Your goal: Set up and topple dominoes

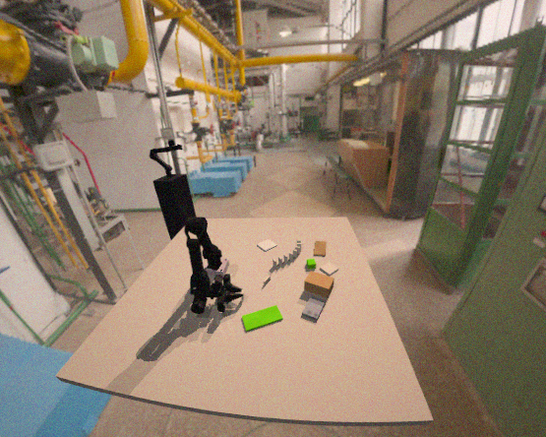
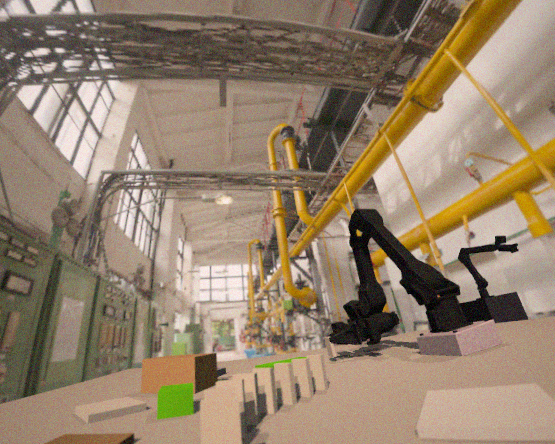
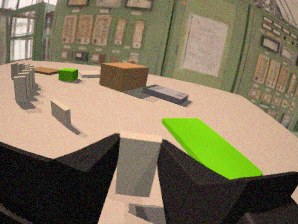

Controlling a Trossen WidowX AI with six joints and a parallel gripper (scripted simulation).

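Now: the flat green block 110 mm ahead of my gripper tip, 70 mm to the right of it and 50 mm below it. The rest, counted from my gripper tip: grey slab 320 mm ahead, 30 mm to the left, 50 mm below; then green cube 270 mm ahead, 320 mm to the left, 40 mm below; then brown box 320 mm ahead, 150 mm to the left, 20 mm below.
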